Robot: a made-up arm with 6 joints.
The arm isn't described. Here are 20 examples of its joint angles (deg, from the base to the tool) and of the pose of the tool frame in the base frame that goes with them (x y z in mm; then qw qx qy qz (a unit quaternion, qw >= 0)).
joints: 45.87 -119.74 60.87 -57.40 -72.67 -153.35
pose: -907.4 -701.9 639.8 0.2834 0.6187 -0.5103 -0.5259
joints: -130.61 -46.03 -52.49 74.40 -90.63 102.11
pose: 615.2 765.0 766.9 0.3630 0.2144 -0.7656 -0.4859
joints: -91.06 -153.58 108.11 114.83 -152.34 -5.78
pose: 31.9 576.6 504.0 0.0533 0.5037 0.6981 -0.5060
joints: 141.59 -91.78 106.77 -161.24 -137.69 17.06
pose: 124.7 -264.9 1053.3 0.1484 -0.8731 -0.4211 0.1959
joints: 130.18 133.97 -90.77 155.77 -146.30 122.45
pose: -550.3 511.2 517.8 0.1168 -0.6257 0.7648 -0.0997
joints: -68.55 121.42 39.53 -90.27 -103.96 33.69
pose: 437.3 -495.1 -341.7 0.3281 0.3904 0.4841 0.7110
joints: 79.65 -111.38 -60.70 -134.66 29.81 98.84
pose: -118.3 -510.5 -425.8 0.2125 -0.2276 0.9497 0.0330
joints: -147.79 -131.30 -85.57 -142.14 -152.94 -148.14
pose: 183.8 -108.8 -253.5 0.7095 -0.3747 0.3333 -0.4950
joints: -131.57 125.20 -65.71 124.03 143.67 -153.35
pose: -417.3 -741.3 517.7 0.6620 -0.2323 0.7125 0.0083
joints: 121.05 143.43 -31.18 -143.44 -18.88 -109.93
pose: -603.3 813.7 -182.3 0.4400 -0.5038 -0.7386 -0.0833
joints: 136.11 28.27 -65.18 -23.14 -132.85 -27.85
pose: 29.5 -266.8 1352.5 0.1187 0.4680 -0.8691 0.1076
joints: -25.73 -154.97 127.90 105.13 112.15 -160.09
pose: -343.7 395.2 608.8 0.5055 -0.8444 0.0996 -0.1469
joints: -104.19 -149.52 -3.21 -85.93 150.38 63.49
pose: 135.4 470.4 -341.1 0.4150 -0.2153 -0.2434 0.8498
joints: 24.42 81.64 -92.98 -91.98 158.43 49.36
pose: 338.9 148.9 1095.0 0.0912 0.9470 -0.2457 0.1858
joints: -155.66 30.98 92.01 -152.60 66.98 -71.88
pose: -833.7 -408.6 674.4 0.8070 -0.2108 -0.4683 0.2914
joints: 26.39 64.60 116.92 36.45 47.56 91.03
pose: 207.0 244.8 -47.5 0.0253 -0.9061 0.0912 0.4122
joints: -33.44 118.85 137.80 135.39 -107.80 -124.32
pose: -224.4 108.5 241.4 0.4308 0.0387 -0.3653 0.8243
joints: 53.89 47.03 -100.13 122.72 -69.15 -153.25
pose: -110.7 -189.4 1370.7 0.3016 0.4220 -0.1143 0.8473
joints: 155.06 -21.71 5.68 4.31 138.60 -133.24
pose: 170.8 -202.1 1512.5 0.2623 -0.8594 -0.1756 0.4022
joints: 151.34 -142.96 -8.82 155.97 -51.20 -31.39
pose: 651.9 -421.5 -491.9 0.5930 0.3716 0.6853 0.2015
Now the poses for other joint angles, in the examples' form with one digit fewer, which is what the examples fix.
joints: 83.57 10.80 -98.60 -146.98 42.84 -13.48
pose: -73 -690 936 0.440 0.876 -0.055 0.189
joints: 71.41 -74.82 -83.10 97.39 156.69 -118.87
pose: -318 -613 212 0.866 -0.180 -0.227 -0.406
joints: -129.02 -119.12 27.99 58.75 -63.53 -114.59
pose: 768 915 253 0.507 -0.744 -0.428 -0.077
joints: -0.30 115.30 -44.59 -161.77 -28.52 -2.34
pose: 1215 55 521 0.549 -0.502 0.563 -0.361
